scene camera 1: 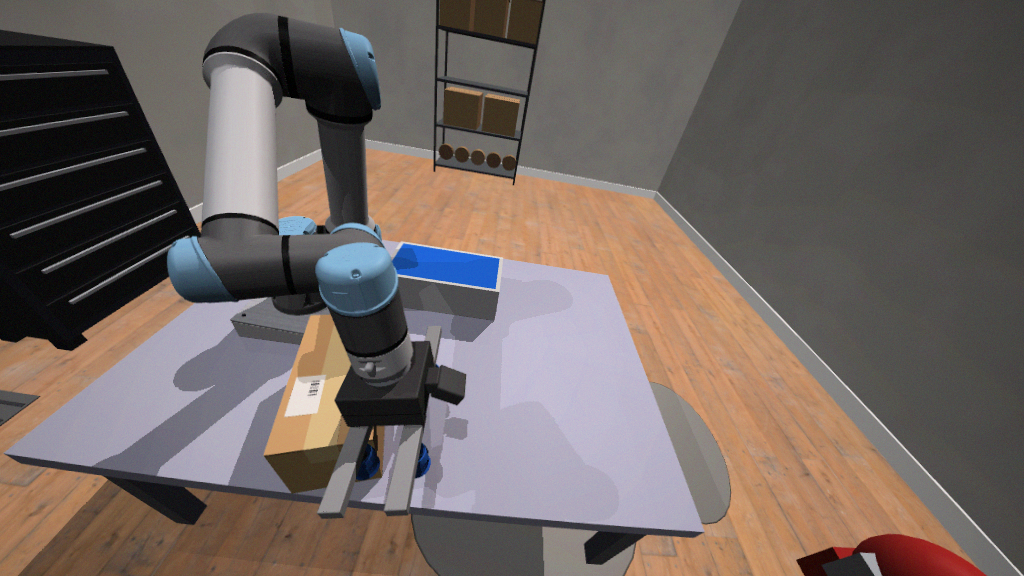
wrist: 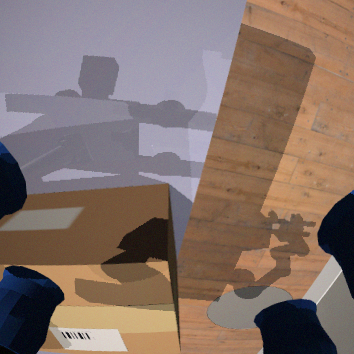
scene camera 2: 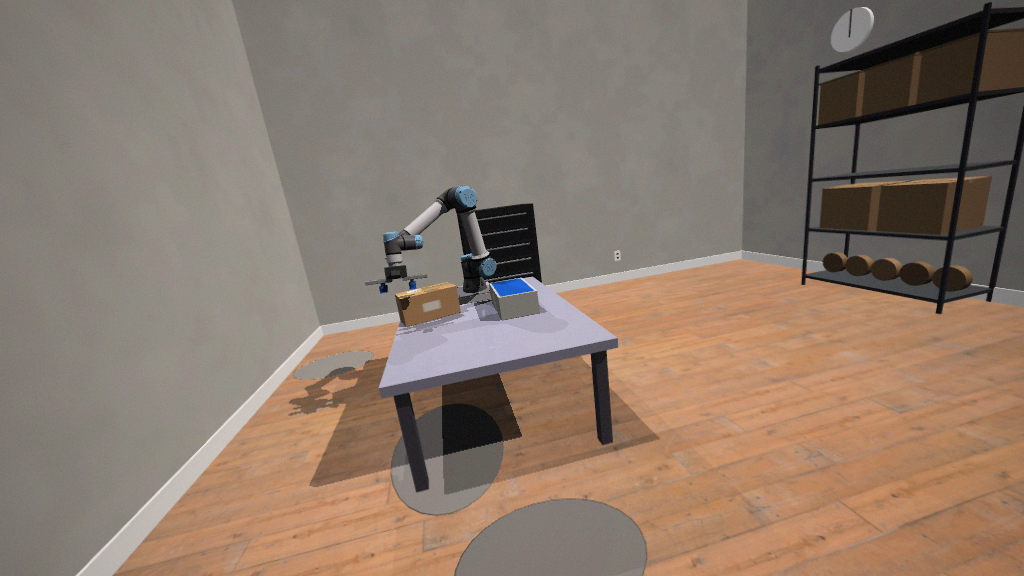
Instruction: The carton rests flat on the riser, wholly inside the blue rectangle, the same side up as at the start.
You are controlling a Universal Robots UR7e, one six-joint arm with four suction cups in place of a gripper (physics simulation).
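Seen in the pictures: hand at its tool point: (wrist: 166, 269) (scene camera 2: 398, 290); arm's base at its link origin: (scene camera 1: 304, 296) (scene camera 2: 474, 288).
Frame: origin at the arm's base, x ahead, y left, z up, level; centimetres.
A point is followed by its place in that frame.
Observation:
The brown carton (scene camera 1: 304, 469) {x 24.3, y -45.5, z 3.3 cm} (scene camera 2: 447, 299) {x 29.0, y -18.6, z 3.7 cm} (wrist: 100, 240) {x 33.8, y -36.5, z 7.0 cm} stands on the table at its near edge in the scene camera 1 view. A barcode label is on top and a pale label on one long side. My suction gripper (scene camera 1: 386, 408) {x 40.5, y -41.7, z 15.8 cm} (scene camera 2: 397, 282) {x 40.5, y -41.7, z 15.8 cm} is off, with its cups above the height of the carton top and no visible contact. It partly hides the carton in the scene camera 1 view. In the wrist view, the blue cups on the right are over the floor. The grey riser (scene camera 1: 458, 304) {x 43.2, y 6.2, z -0.8 cm} (scene camera 2: 519, 304) {x 55.4, y 15.8, z 1.1 cm} stands apart from the carton, with the blue rectangle (scene camera 1: 458, 268) {x 41.5, y 15.2, z 6.5 cm} (scene camera 2: 512, 287) {x 39.9, y 16.5, z 6.5 cm} on top.
The table (scene camera 1: 572, 444) {x 75.5, y -32.5, z -5.5 cm} (scene camera 2: 501, 343) {x 84.4, y -0.3, z -5.5 cm} carries the arm's grey base plate (scene camera 1: 268, 325) {x -2.7, y -12.2, z 0.0 cm} beside the carton. A black drawer cabinet (scene camera 1: 78, 150) (scene camera 2: 508, 236) stands behind the arm. A shelf rack (scene camera 1: 435, 100) (scene camera 2: 968, 150) with boxes is farther off.

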